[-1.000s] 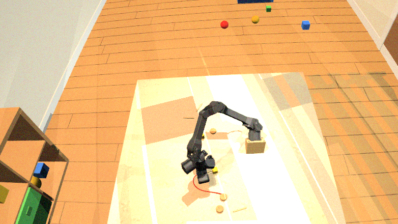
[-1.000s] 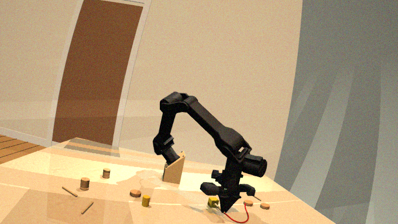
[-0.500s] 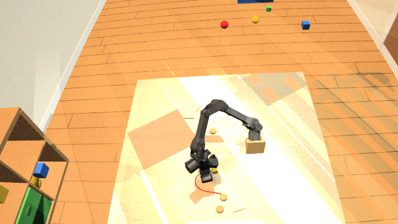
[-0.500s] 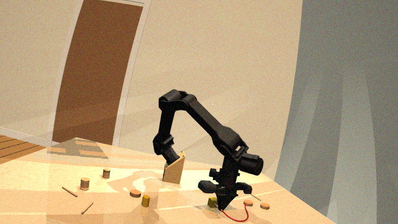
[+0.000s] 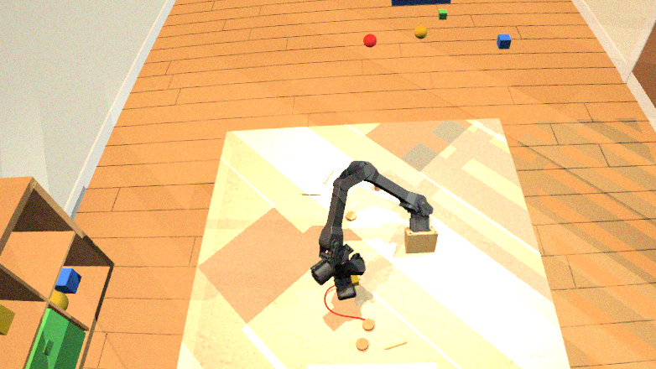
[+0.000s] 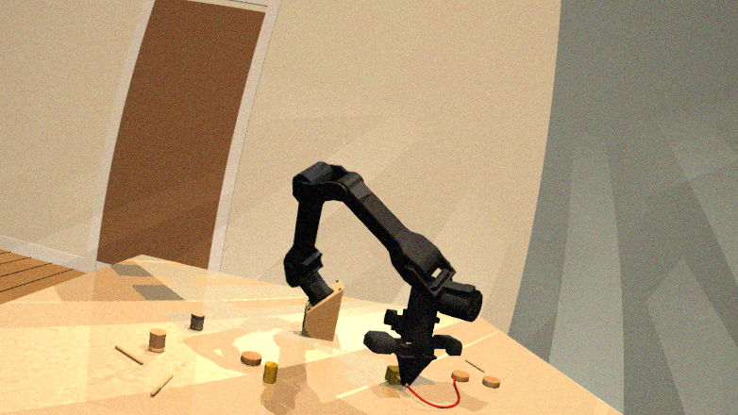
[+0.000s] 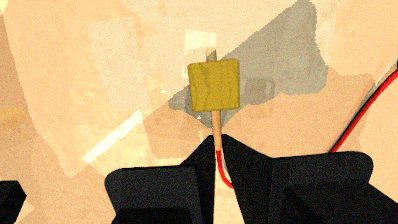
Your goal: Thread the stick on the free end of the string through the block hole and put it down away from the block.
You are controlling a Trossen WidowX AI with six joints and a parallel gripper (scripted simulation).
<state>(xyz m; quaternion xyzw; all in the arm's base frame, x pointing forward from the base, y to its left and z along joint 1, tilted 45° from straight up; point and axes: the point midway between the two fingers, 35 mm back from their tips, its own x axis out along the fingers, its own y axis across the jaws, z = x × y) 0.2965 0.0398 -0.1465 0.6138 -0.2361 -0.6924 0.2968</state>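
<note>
My gripper tip is 4 cm past the yellow wooden block and 1 cm to the left of it. Round my gripper tip: thin wooden stick (2 cm behind); then yellow cylinder (25 cm to the right); then round button (16 cm to the left, 7 cm behind, 1 cm below).
</note>
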